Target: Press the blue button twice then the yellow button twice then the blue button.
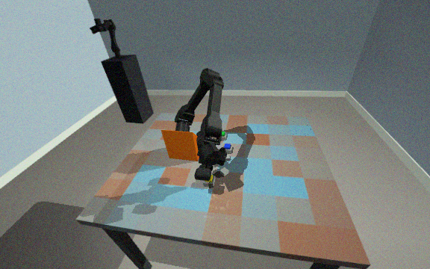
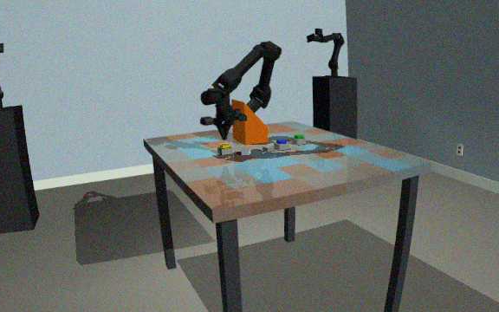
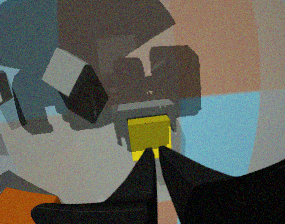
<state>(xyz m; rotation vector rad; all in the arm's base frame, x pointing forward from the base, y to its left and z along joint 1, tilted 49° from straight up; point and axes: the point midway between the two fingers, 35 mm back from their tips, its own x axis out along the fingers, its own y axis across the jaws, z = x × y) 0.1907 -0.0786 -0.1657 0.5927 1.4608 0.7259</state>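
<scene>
Right now my gripper tip is 3 cm above the yellow button. Round my gripper tip: grey block: 5 cm ahead, 17 cm to the left, 5 cm below; white block: 6 cm ahead, 7 cm to the left, 5 cm below; blue button: 4 cm ahead, 24 cm to the left, 3 cm below.
</scene>
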